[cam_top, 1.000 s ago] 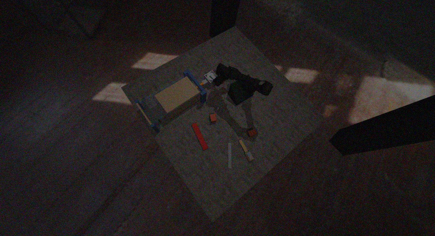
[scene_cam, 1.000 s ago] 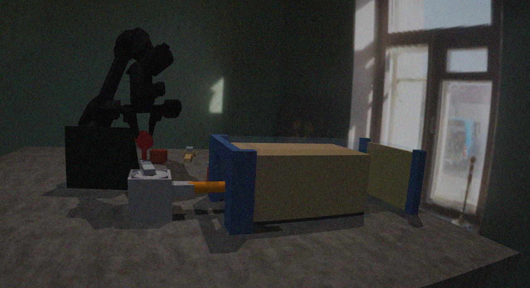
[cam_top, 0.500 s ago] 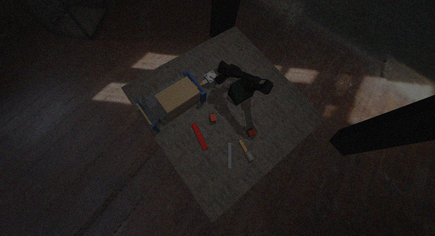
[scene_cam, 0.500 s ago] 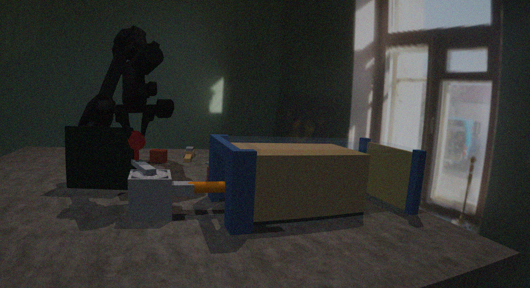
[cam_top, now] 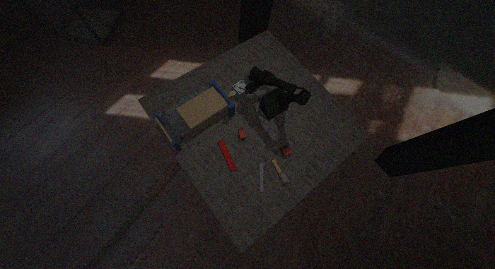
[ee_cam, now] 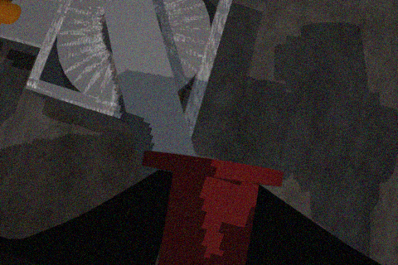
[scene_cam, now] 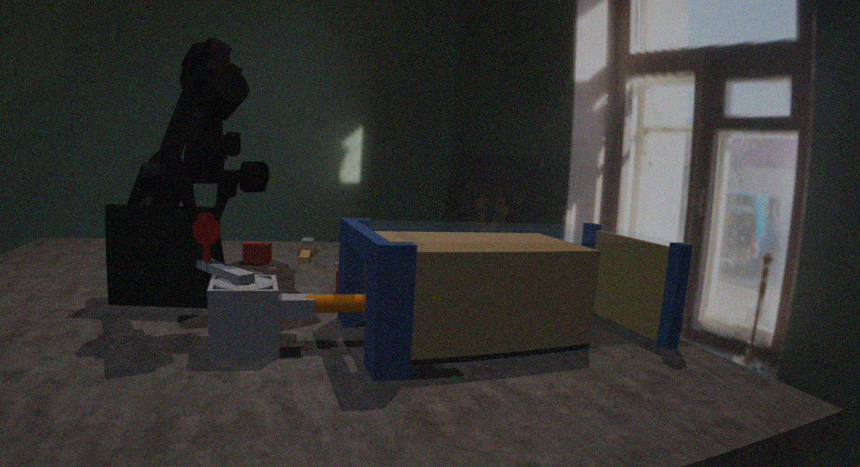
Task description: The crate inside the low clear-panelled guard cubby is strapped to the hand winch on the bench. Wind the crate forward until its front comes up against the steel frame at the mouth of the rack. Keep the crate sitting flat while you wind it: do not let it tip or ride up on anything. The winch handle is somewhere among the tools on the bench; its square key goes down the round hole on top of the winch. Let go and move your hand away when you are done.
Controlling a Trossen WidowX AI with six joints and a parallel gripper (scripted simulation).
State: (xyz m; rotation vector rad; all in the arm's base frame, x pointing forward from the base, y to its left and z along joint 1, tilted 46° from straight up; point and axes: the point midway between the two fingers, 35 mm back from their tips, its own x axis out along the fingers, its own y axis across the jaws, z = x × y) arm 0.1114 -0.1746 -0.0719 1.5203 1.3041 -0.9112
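Right now my gripper tip is 40 mm above the crank handle, 20 mm short of it and 10 mm to the left of it. From my gripper tip the other things lie so: blue frame (210 mm ahead, 70 mm to the right, 40 mm below); then grey winch (110 mm below, 70 mm to the right, 40 mm ahead); then red knob (20 mm to the left, 10 mm below).
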